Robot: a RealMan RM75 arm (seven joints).
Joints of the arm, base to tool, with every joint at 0 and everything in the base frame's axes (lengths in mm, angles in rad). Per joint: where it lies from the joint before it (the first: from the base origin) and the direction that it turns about. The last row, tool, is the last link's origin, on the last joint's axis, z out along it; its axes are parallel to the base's.
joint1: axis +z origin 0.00 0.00 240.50
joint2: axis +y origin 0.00 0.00 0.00
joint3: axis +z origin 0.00 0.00 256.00
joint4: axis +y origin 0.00 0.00 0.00
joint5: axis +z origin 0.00 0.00 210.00
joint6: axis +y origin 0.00 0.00 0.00
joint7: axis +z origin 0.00 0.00 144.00
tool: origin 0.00 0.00 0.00
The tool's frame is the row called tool.
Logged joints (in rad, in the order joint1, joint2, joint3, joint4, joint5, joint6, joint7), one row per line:
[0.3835, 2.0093, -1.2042, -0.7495, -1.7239, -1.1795, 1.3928]
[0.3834, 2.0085, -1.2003, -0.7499, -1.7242, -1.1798, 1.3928]
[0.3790, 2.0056, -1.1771, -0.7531, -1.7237, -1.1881, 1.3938]
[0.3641, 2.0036, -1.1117, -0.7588, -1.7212, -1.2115, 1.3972]
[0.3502, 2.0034, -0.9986, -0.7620, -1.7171, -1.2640, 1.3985]
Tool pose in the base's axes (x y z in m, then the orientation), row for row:
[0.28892, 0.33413, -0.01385, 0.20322, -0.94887, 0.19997, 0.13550]
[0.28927, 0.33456, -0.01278, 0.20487, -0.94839, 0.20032, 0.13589]
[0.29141, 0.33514, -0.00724, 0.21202, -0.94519, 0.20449, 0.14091]
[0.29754, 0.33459, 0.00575, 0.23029, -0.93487, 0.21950, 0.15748]
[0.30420, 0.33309, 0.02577, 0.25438, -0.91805, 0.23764, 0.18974]
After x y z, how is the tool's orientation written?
As a quaternion, w x y z.
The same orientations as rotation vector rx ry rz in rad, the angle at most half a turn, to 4 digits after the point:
[-2.6479, 0.5580, 0.3781]
[-2.6442, 0.5585, 0.3789]
[-2.6252, 0.5680, 0.3914]
[-2.5716, 0.6038, 0.4332]
[-2.4939, 0.6456, 0.5154]

